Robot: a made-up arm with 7 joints.
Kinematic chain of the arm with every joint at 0, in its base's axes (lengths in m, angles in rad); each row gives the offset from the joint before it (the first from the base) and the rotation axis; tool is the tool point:
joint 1: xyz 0 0 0 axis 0 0.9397 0.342
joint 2: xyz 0 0 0 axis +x
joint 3: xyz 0 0 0 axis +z
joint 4: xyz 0.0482 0 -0.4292 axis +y
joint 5: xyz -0.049 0 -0.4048 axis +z
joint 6: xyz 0 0 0 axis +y
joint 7: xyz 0 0 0 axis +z
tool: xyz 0 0 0
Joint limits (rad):
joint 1: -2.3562..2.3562
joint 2: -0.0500..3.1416
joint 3: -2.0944..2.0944
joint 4: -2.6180..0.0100
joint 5: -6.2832..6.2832
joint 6: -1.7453..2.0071
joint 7: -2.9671..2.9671
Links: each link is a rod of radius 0.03 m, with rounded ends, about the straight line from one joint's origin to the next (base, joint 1, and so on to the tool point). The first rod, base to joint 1, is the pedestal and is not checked.
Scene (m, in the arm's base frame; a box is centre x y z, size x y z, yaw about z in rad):
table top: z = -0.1
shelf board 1: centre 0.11 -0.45 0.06 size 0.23 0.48 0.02 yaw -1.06
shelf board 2: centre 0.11 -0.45 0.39 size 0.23 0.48 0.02 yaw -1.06
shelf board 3: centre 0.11 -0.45 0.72 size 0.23 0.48 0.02 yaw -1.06
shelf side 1: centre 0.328 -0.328 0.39 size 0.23 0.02 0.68 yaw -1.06
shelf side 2: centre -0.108 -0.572 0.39 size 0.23 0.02 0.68 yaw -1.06
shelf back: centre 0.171 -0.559 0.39 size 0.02 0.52 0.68 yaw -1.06
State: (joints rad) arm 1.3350 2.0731 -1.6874 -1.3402 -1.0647 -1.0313 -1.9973
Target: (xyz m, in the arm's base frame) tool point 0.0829 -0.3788 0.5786
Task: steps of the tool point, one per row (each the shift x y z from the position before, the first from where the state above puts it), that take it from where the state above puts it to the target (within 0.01 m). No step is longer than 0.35 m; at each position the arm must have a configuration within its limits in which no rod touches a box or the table.
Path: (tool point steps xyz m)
1: 0.1356 0.0749 -0.1587
2: 0.2188 0.0207 -0.0616
3: 0.2254 -0.0523 0.0619
4: 0.1495 -0.1239 0.1660
5: 0.0152 -0.1746 0.2104
6: -0.1316 -0.1918 0.1750
7: -0.2403 -0.1738 0.0685
8: 0.0050 -0.0920 0.0027
9: 0.0122 -0.0931 -0.0114
10: 0.0159 -0.0900 -0.0249
11: 0.0158 -0.0833 -0.0361

